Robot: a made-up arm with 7 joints.
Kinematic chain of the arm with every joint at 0, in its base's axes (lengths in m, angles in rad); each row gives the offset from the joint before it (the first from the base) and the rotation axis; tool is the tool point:
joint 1: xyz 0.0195 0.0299 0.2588 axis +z
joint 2: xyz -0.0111 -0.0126 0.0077 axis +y
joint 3: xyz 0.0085 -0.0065 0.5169 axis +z
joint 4: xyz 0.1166 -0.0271 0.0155 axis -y
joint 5: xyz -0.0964 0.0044 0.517 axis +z
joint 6: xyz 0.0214 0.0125 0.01 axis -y
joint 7: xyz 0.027 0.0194 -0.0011 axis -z
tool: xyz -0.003 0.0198 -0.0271
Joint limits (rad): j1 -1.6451..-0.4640 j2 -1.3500..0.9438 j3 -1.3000..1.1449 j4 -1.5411..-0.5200 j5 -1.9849..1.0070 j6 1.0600..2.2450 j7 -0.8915..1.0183
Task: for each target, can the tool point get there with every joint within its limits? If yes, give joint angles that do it. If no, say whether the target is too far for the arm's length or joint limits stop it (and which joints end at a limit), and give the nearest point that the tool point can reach.
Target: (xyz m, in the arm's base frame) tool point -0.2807 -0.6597 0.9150
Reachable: yes | joints -1.4429 0.1905 -0.6988 -1.2948 0.5921 1.4382 0.4235
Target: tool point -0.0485 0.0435 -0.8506
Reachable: no: joint limits stop it (at a limit: joint 1, joint 2, joint 4, joint 6) | nearest point -0.0986 -0.8042 0.0531 | short by 1.240 m
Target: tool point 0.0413 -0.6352 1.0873
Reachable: yes | joints -0.7732 0.2490 -0.9577 -0.8683 -1.0882 2.0374 -0.6116
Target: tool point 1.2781 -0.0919 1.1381
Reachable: no: too far | nearest point 0.9282 -0.0891 0.9082 | short by 0.419 m
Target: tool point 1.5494 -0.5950 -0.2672
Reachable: no: too far | nearest point 0.9249 -0.3675 0.1590 | short by 0.790 m
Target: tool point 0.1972 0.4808 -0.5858
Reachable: no: joint limits stop it (at a limit: joint 1, joint 2, joint 4, joint 6) | nearest point 0.8716 0.0305 0.1617 | short by 1.103 m
